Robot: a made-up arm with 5 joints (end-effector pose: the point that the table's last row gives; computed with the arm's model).
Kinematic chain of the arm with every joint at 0, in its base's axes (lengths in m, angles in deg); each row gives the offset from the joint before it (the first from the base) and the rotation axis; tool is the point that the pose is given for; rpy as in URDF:
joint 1: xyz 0 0 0.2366 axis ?
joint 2: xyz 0 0 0 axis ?
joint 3: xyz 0.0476 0 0.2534 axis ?
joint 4: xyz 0.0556 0 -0.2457 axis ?
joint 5: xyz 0.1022 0 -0.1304 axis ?
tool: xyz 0 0 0 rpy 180 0 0
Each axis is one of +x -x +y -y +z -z.
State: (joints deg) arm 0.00 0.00 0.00 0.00 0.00
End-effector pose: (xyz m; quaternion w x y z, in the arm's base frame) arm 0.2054 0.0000 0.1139 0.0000 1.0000 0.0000 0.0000
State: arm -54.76 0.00 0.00 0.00 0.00
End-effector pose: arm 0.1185 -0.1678 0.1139 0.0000 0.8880 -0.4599 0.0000
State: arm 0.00 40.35 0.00 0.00 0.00
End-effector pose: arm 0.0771 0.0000 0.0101 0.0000 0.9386 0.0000 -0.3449
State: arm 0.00 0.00 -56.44 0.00 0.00
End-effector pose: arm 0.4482 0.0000 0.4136 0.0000 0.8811 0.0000 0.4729
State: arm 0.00 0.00 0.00 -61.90 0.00
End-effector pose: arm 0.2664 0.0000 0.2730 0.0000 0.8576 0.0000 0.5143
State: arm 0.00 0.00 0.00 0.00 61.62
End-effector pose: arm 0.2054 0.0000 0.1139 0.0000 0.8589 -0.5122 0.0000
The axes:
joint 1: +z
joint 2: +y
joint 3: +y
joint 4: +y
joint 5: -z

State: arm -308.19 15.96 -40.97 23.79 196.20
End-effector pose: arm 0.2316 0.2945 0.1398 0.0088 -0.3058 0.9520 0.0060
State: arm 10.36 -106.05 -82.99 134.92 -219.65
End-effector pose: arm -0.1816 -0.0332 0.4526 0.4401 -0.3764 0.8071 -0.1150
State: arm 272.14 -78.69 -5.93 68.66 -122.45
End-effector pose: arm 0.0054 -0.1447 0.2680 0.1340 0.9455 0.2944 -0.0363
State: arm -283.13 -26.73 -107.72 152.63 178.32
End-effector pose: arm 0.0276 0.1182 0.5403 0.1252 0.6251 -0.7644 0.0964
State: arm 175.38 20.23 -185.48 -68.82 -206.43
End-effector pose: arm 0.0244 -0.0020 0.7034 0.2384 0.4463 0.0860 0.8582
